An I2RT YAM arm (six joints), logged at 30 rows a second.
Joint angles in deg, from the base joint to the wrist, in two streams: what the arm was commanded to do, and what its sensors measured. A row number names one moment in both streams.
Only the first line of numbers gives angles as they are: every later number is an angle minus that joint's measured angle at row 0.
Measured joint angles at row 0:
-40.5, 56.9, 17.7, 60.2, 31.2, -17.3
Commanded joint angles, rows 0 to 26:
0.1, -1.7, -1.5, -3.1, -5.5, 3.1
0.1, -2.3, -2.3, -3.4, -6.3, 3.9
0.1, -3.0, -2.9, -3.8, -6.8, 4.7
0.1, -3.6, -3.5, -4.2, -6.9, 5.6
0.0, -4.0, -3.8, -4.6, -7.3, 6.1
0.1, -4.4, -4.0, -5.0, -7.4, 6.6
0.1, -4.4, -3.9, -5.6, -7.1, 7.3
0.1, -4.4, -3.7, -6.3, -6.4, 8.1
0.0, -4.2, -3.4, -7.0, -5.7, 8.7
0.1, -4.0, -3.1, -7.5, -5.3, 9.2
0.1, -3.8, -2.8, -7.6, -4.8, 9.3
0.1, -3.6, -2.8, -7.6, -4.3, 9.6
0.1, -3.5, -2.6, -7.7, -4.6, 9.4
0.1, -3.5, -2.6, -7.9, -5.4, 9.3
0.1, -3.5, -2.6, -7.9, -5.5, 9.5
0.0, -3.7, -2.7, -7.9, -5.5, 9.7
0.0, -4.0, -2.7, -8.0, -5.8, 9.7
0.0, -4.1, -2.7, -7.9, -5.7, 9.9
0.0, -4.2, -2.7, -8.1, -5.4, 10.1
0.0, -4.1, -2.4, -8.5, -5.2, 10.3
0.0, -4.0, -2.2, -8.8, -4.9, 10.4
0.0, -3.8, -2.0, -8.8, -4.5, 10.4
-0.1, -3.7, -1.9, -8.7, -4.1, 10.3
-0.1, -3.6, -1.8, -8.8, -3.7, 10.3
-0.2, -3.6, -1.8, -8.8, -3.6, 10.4
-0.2, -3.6, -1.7, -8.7, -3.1, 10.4
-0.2, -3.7, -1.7, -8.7, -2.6, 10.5
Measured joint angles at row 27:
-0.1, -3.6, -2.2, -9.0, -4.5, 9.7
